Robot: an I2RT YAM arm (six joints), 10 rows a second.
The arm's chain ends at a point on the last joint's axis. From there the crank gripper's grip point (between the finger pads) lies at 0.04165 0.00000 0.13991 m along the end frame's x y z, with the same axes.
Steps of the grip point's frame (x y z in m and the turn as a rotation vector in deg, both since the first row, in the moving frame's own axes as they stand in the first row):
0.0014, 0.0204, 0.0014, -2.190, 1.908, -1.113
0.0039, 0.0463, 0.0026, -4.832, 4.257, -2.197
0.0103, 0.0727, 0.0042, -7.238, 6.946, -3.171
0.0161, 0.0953, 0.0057, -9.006, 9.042, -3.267
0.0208, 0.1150, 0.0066, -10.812, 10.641, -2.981
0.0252, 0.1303, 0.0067, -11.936, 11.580, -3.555
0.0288, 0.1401, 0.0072, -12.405, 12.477, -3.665
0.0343, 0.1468, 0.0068, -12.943, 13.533, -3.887
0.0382, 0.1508, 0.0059, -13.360, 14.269, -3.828
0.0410, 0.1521, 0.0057, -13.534, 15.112, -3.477
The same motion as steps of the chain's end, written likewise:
-0.0033, 0.0159, 0.0030, -2.190, 1.908, -1.113
-0.0066, 0.0365, 0.0065, -4.832, 4.257, -2.197
-0.0067, 0.0582, 0.0112, -7.238, 6.946, -3.171
-0.0058, 0.0770, 0.0155, -9.006, 9.042, -3.267
-0.0048, 0.0925, 0.0189, -10.812, 10.641, -2.981
-0.0026, 0.1059, 0.0206, -11.936, 11.580, -3.555
-0.0011, 0.1149, 0.0224, -12.405, 12.477, -3.665
0.0020, 0.1208, 0.0235, -12.943, 13.533, -3.887
0.0043, 0.1239, 0.0238, -13.360, 14.269, -3.828
0.0054, 0.1246, 0.0248, -13.534, 15.112, -3.477

